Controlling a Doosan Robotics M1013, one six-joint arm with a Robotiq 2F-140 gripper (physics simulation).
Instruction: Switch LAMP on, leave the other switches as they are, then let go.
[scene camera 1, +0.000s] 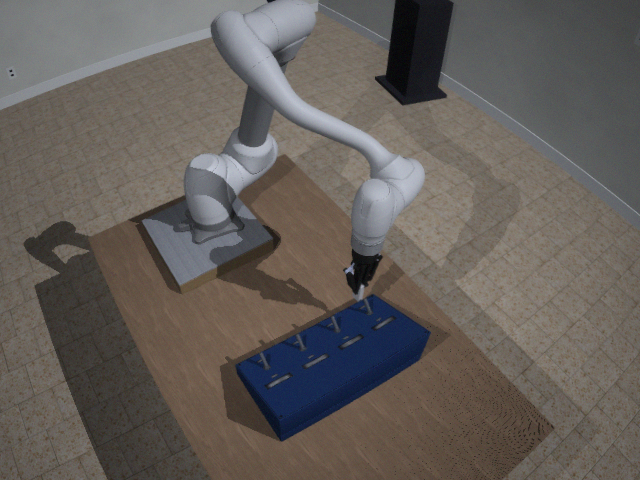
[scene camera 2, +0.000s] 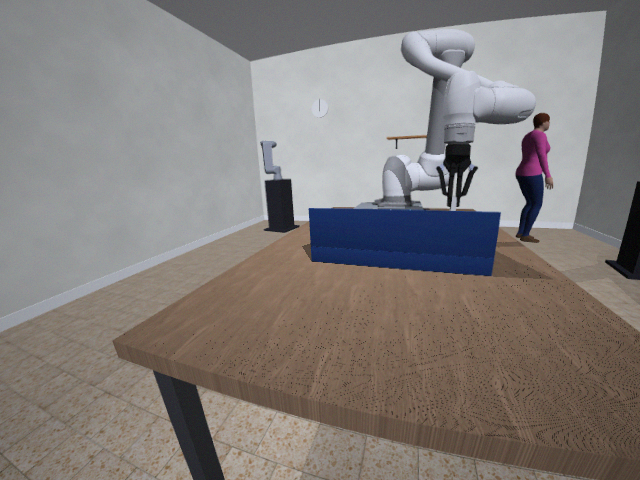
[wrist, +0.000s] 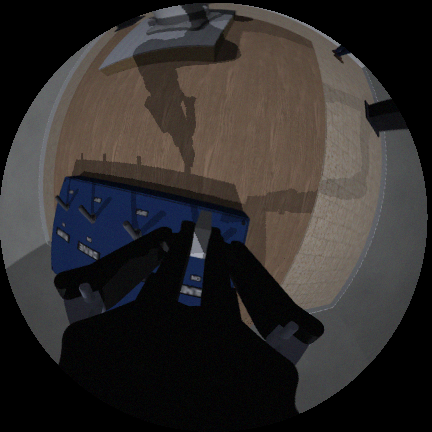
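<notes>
A blue switch box (scene camera 1: 330, 382) (scene camera 2: 403, 237) (wrist: 110, 230) stands on the table. Its LAMP nameplate (scene camera 1: 384, 323) (wrist: 191, 291) is at the end nearest the gripper. The LAMP lever (scene camera 1: 368, 306) leans to the robot-base side, away from its nameplate, the same way as the other levers; in the wrist view the fingers hide it. My gripper (scene camera 1: 359, 295) (scene camera 2: 453, 206) (wrist: 203, 220) is shut and empty, pointing down. Its fingertips are at the robot-base side of the LAMP lever, close to it; whether they touch it I cannot tell.
The other levers (scene camera 1: 336, 324) (scene camera 1: 300, 342) (scene camera 1: 265, 360) stand in a row along the box, leaning to the robot-base side. The robot's grey base plate (scene camera 1: 170, 242) (wrist: 130, 47) lies on the wooden table (scene camera 1: 196, 330) (scene camera 2: 310, 320). A person (scene camera 2: 535, 160) stands in the background.
</notes>
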